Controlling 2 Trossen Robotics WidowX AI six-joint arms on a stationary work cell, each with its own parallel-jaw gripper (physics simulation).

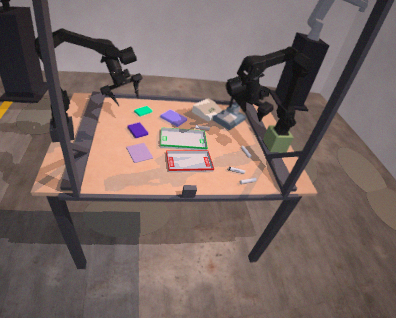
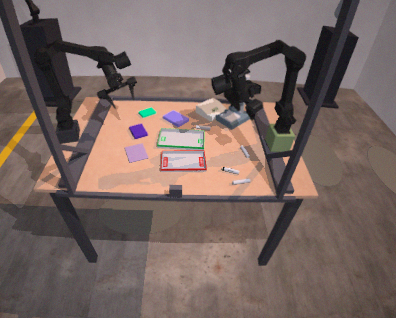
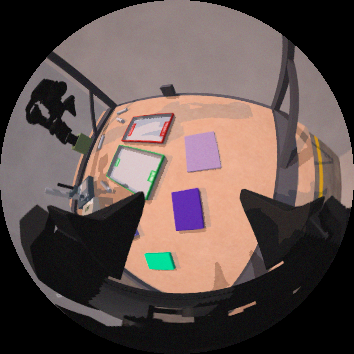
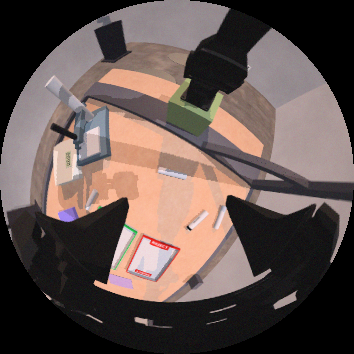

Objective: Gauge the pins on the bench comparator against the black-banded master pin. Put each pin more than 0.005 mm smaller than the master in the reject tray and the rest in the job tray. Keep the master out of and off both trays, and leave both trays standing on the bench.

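Where they show: left gripper, between the fingertips: [image 1: 128, 102] [image 2: 124, 104] [image 3: 194, 195]; right gripper, between the fingertips: [image 1: 252, 116] [image 2: 245, 115] [image 3: 72, 122] [image 4: 177, 201]; left arm's base, origin of its link: [image 2: 66, 126]; right arm's base, origin of its link: [image 1: 281, 131] [image 2: 282, 129] [image 3: 75, 140] [image 4: 198, 95].
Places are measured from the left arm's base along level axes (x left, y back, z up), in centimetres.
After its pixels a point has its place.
The black-banded master pin [image 1: 236, 170] {x -41.8, y -71.9, z -5.3 cm} [image 2: 230, 170] {x -41.7, y -72.0, z -5.2 cm} [image 4: 197, 220] {x -41.0, y -72.6, z -5.0 cm} lies at the front right, with a plain pin [image 1: 248, 181] {x -49.2, y -74.1, z -5.3 cm} [image 2: 241, 182] {x -49.3, y -74.2, z -5.5 cm} [image 4: 219, 217] {x -47.9, y -74.5, z -5.1 cm} beside it. Another pin [image 1: 246, 151] {x -31.1, y -83.4, z -5.1 cm} [image 2: 244, 151] {x -31.1, y -83.2, z -5.3 cm} [image 4: 172, 174] {x -30.8, y -83.3, z -5.0 cm} lies behind them. A fourth pin [image 1: 202, 128] {x -8.8, y -68.9, z -5.7 cm} [image 2: 202, 128] {x -8.8, y -68.6, z -5.8 cm} [image 4: 91, 199] {x -8.9, y -69.7, z -5.2 cm} lies behind the green job tray [image 1: 183, 147] {x -21.9, y -53.6, z -5.4 cm} [image 2: 181, 147] {x -22.2, y -54.4, z -5.3 cm}. The red reject tray [image 1: 190, 170] {x -36.9, y -51.5, z -5.5 cm} [image 2: 183, 170] {x -36.9, y -52.0, z -5.6 cm} [image 4: 159, 244] {x -32.5, y -61.5, z -6.4 cm} stands in front. No pin shows in either tray. The comparator [image 1: 229, 119] {x -7.3, y -85.3, z -2.6 cm} [image 2: 232, 118] {x -7.2, y -85.8, z -2.6 cm} [image 4: 102, 130] {x -7.7, y -90.2, z -3.6 cm} is at the back right. My left gripper [image 3: 194, 195] {x -6.8, y -30.7, z 12.0 cm} and right gripper [image 4: 177, 199] {x -30.1, y -80.4, z 15.2 cm} are open, empty, above the bench.
A cream readout box [image 1: 204, 108] {x 4.2, y -74.9, z -2.0 cm} [image 4: 66, 162] {x 3.4, y -78.1, z -2.6 cm} stands beside the comparator; its display is illegible. A violet block [image 1: 173, 118] {x 1.0, y -55.9, z -4.7 cm}, green block [image 1: 143, 111] {x 10.9, y -41.9, z -5.2 cm}, dark purple block [image 1: 137, 130] {x -5.6, y -35.2, z -5.0 cm} and lilac sheet [image 1: 139, 152] {x -20.4, y -33.0, z -6.2 cm} lie left. Frame posts rise at both sides.
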